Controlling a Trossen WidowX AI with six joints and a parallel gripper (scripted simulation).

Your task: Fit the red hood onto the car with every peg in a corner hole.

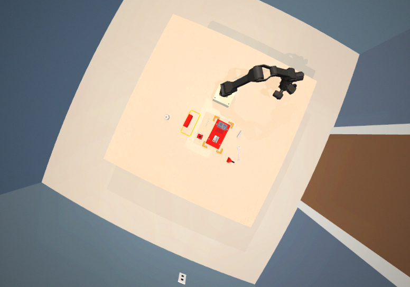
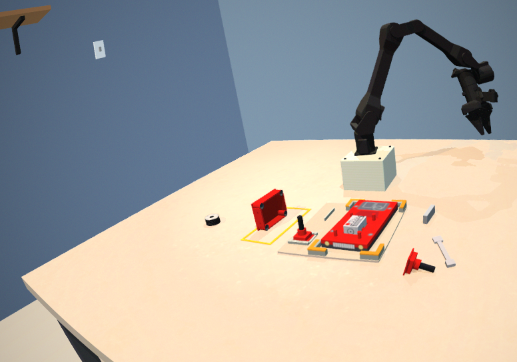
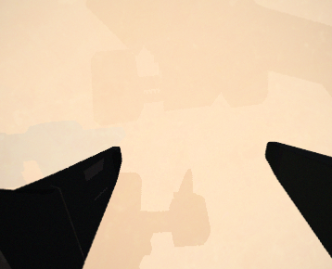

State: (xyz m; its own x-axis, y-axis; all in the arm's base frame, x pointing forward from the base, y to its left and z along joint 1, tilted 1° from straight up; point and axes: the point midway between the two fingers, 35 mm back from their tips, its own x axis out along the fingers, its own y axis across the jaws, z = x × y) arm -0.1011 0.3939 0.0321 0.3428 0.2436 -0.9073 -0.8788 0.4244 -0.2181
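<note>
Now: the black post 49 cm to the right of my gripper tip, 44 cm ahead of it and 6 cm below it. Round my gripper tip: grey engine block (43 cm ahead, 37 cm to the right, 7 cm below); grey bar (35 cm ahead, 21 cm to the right, 9 cm below); white wrench (50 cm ahead, 17 cm to the right, 9 cm below).
</note>
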